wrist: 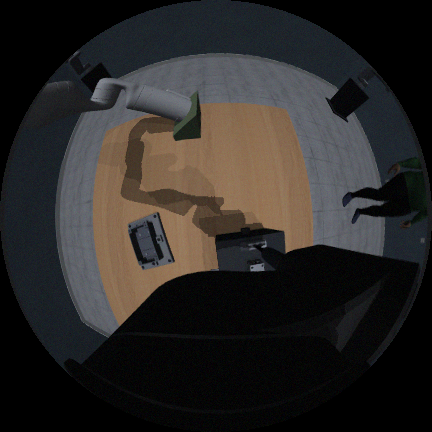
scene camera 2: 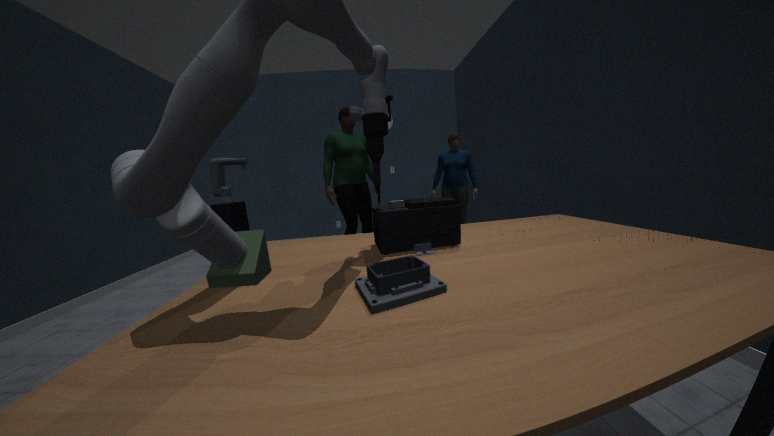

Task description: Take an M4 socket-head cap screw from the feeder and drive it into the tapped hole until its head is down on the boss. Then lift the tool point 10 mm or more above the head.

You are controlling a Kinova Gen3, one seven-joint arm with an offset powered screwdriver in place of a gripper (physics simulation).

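Observation:
The black box-shaped feeder stands toward the back of the table, with small light metal parts on top. My screwdriver points down, its thin tip at the left end of the feeder's top in the scene view and over a light metal part in the wrist view. Whether it touches, or carries a screw, is too small to tell. A dark open-topped housing sits on a grey plate in front of the feeder. The tapped hole and boss cannot be made out.
A green wedge-shaped block carries the arm's base at the table's edge. A small grey bracket lies by the feeder's front foot. Two people, one in green and one in blue, stand beyond the table.

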